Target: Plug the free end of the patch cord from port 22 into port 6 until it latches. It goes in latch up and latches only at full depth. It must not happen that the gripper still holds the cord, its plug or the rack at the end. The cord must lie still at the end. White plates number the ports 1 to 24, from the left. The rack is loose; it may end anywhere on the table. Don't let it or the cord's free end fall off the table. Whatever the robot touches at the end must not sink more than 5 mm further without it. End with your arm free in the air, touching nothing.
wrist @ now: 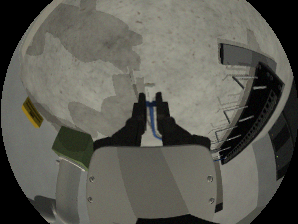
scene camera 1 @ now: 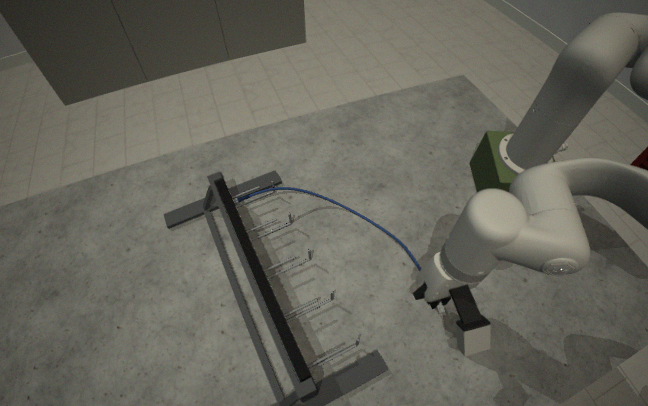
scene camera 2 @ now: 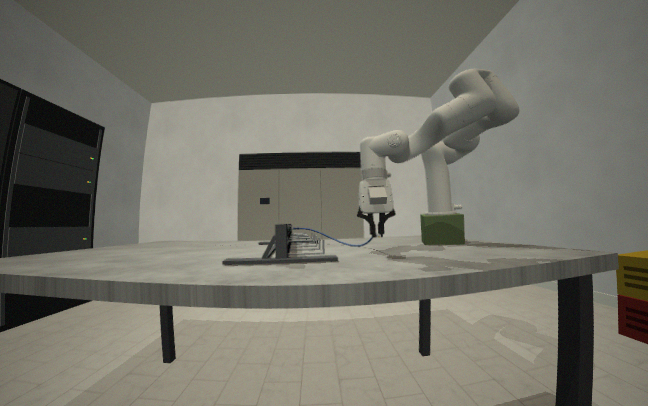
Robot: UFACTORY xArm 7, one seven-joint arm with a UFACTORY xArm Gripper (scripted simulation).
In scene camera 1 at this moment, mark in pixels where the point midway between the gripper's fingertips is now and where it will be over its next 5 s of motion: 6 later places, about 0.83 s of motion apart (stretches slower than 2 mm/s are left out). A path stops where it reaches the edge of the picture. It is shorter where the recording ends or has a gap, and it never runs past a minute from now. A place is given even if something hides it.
My gripper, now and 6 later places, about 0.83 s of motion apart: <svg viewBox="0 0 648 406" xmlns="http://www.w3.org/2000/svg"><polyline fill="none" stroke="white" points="435,299 432,298 405,296 364,292 335,290 329,291 317,302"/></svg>
